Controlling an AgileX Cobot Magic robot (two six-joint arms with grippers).
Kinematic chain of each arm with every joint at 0, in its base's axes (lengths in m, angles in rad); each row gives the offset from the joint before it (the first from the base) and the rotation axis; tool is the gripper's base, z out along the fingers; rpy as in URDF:
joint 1: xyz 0 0 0.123 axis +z
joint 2: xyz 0 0 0 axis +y
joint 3: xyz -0.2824 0 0.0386 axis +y
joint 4: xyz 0.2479 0 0.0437 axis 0.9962 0 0.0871
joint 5: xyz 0 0 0 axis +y
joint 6: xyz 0.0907 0 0.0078 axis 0.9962 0 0.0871
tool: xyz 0 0 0 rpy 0 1.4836 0
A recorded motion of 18 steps. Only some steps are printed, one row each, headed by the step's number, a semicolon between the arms.
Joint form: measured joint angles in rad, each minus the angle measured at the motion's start. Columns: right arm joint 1, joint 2, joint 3, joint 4, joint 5, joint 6; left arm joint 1, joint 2, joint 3, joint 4, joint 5, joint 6.
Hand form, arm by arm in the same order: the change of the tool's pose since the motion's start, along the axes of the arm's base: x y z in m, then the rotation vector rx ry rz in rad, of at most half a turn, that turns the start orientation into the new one. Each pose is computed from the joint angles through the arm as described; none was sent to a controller.
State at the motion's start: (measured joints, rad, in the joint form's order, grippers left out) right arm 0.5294 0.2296 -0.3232 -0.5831 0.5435 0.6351; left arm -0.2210 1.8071 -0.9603 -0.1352 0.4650 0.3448
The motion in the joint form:
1: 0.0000 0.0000 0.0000 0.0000 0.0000 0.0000; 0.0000 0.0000 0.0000 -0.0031 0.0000 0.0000
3: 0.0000 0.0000 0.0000 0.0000 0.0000 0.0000; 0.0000 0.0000 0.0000 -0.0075 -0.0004 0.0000
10: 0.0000 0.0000 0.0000 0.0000 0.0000 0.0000; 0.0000 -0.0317 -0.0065 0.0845 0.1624 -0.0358
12: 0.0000 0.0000 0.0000 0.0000 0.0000 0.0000; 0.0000 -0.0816 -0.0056 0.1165 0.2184 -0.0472
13: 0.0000 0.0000 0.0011 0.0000 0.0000 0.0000; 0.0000 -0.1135 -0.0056 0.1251 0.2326 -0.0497
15: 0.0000 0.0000 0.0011 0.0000 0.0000 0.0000; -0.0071 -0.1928 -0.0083 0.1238 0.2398 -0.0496
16: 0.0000 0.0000 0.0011 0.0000 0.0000 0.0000; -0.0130 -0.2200 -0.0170 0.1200 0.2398 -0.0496
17: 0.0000 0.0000 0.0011 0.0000 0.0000 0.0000; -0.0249 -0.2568 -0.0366 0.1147 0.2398 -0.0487
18: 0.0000 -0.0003 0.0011 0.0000 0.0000 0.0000; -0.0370 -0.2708 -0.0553 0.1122 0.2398 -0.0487
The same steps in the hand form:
1: 0.0000 0.0000 0.0000 0.0000 0.0000 0.0000; 0.0000 -0.0001 0.0000 -0.0022 0.0005 0.0021
3: 0.0000 0.0000 0.0000 0.0000 0.0000 0.0000; 0.0000 -0.0003 0.0000 -0.0054 0.0008 0.0052
10: 0.0000 0.0000 0.0000 0.0000 0.0000 0.0000; -0.0127 0.0057 0.0074 0.0684 0.1130 -0.0336
12: 0.0000 0.0000 0.0000 0.0000 0.0000 0.0000; -0.0193 0.0089 0.0218 0.0908 0.1155 -0.0434
13: 0.0000 0.0000 -0.0004 -0.0006 0.0009 0.0000; -0.0220 0.0100 0.0313 0.0935 0.0968 -0.0454
15: 0.0000 0.0000 -0.0004 -0.0006 0.0009 0.0000; -0.0278 0.0090 0.0560 0.0777 0.0235 -0.0493
16: 0.0000 0.0000 -0.0004 -0.0006 0.0009 0.0000; -0.0288 0.0072 0.0665 0.0671 -0.0111 -0.0520
17: 0.0000 0.0000 -0.0004 -0.0006 0.0009 0.0000; -0.0297 0.0034 0.0828 0.0509 -0.0657 -0.0603
18: 0.0000 0.0000 -0.0003 -0.0004 0.0007 0.0000; -0.0291 -0.0007 0.0921 0.0411 -0.0973 -0.0702

